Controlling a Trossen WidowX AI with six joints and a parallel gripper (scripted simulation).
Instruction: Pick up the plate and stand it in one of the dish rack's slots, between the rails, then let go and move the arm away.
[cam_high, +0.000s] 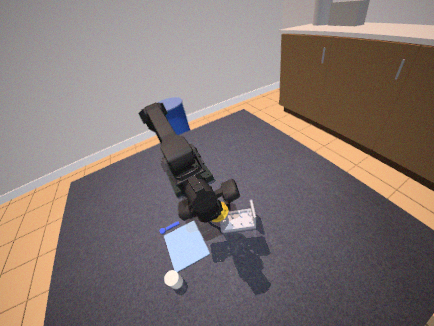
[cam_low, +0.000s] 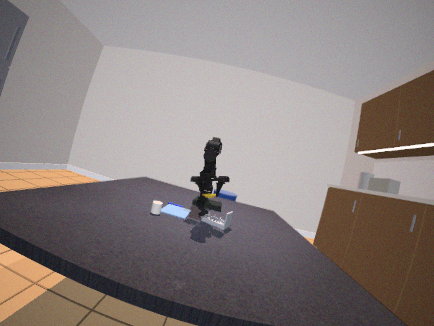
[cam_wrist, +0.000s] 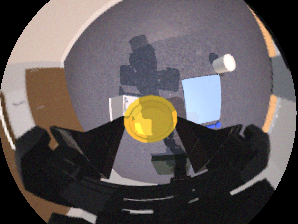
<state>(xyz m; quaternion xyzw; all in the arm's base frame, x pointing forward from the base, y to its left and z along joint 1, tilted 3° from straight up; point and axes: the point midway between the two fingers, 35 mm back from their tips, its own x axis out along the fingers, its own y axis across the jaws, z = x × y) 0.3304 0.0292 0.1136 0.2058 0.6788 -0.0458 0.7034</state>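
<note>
Right now my gripper tip is 60 mm to the right of the dish rack and 100 mm above it. The rest, counted from my gripper tip: yellow plate 10 mm above; white cup 70 mm ahead, 220 mm to the right, 100 mm below; light blue mat 30 mm behind, 150 mm to the right, 120 mm below.
</note>
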